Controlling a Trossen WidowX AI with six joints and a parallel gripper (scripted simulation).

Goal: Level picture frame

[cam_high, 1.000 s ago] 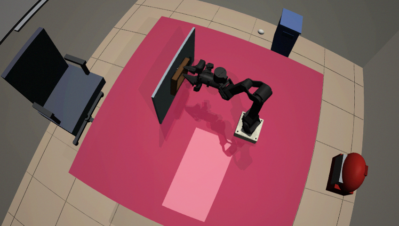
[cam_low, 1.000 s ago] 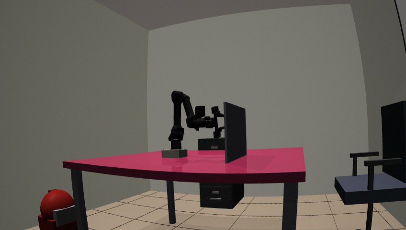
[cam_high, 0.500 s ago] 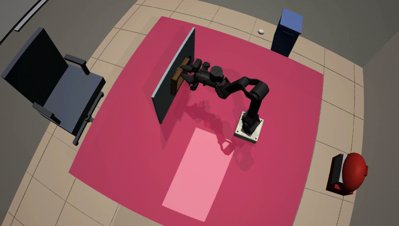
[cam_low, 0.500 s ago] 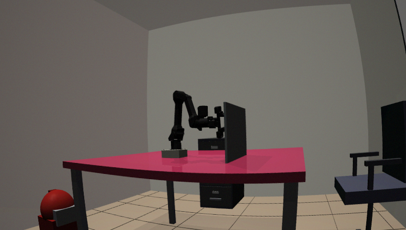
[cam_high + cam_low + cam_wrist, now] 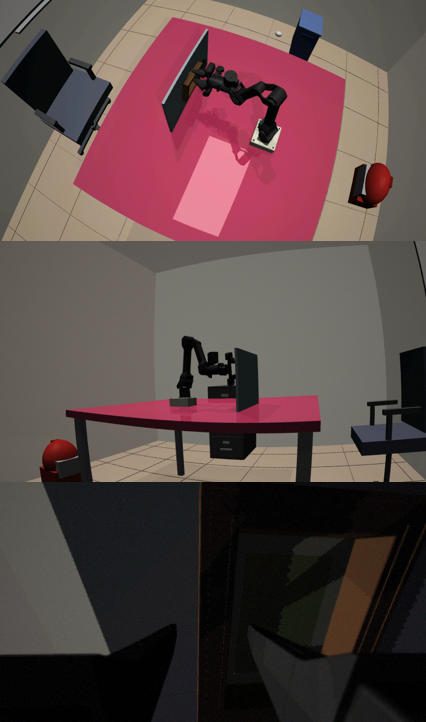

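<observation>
Now: the brown wooden picture frame 50 mm below my gripper tip and 10 mm to the left of it. Round my gripper tip: wall panel (60 mm below, 20 mm ahead).
</observation>
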